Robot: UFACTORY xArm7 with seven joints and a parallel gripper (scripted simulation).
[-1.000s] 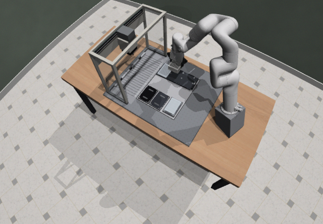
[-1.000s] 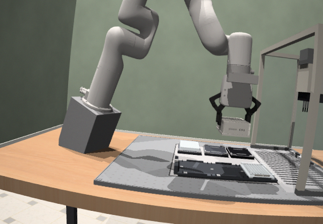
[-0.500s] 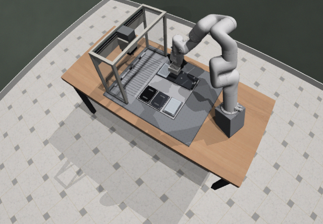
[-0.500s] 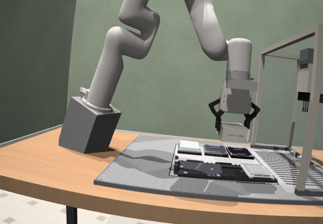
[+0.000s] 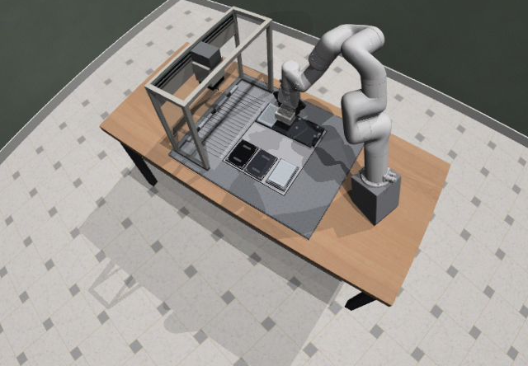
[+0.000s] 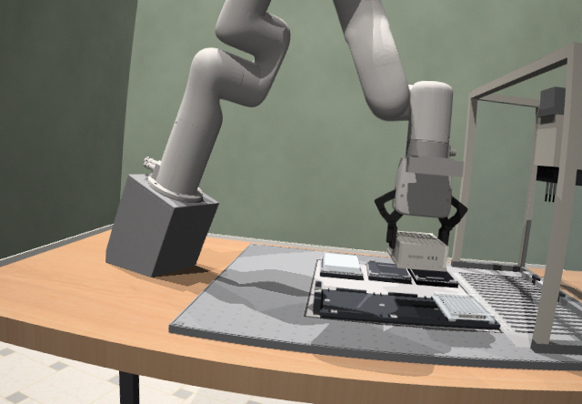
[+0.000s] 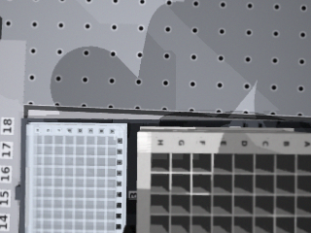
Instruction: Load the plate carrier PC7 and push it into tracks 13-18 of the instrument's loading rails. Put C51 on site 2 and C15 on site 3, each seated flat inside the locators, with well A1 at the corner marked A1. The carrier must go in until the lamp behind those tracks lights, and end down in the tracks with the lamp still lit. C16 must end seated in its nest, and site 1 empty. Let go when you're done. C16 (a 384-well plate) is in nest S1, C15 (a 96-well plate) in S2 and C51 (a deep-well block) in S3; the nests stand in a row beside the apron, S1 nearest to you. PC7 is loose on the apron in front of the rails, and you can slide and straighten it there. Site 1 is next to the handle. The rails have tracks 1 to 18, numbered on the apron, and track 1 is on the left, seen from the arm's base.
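The dark plate carrier PC7 is 1 cm behind my hand and 11 cm below it. Round my hand: nest S2 (1 cm behind, 27 cm to the left, 12 cm below); then deep-well block C51 (1 cm below); then 96-well plate C15 (10 cm ahead, 11 cm below).
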